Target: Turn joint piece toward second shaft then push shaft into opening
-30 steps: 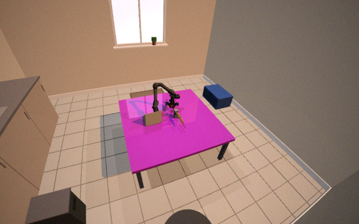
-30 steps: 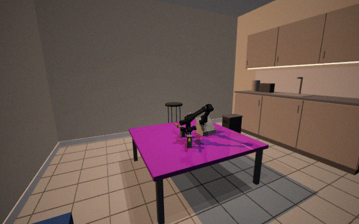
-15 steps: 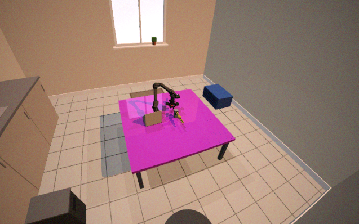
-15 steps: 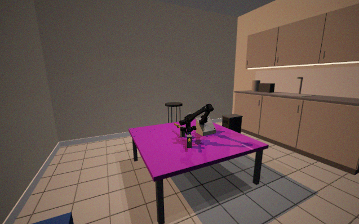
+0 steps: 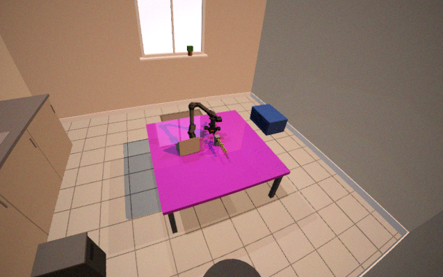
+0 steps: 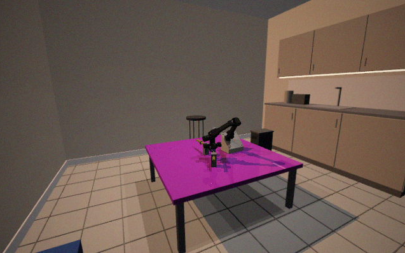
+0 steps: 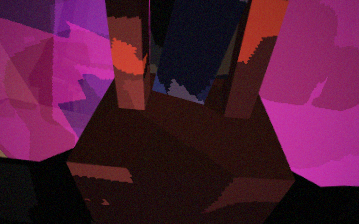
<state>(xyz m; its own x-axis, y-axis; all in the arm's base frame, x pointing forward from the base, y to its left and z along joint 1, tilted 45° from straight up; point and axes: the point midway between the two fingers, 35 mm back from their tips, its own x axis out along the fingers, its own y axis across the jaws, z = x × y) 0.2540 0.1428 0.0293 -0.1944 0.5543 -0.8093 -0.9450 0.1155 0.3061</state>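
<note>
Now: gripper tip 4 cm below the orange joint piece, 3 cm to the right of it and 1 cm short of it.
</note>
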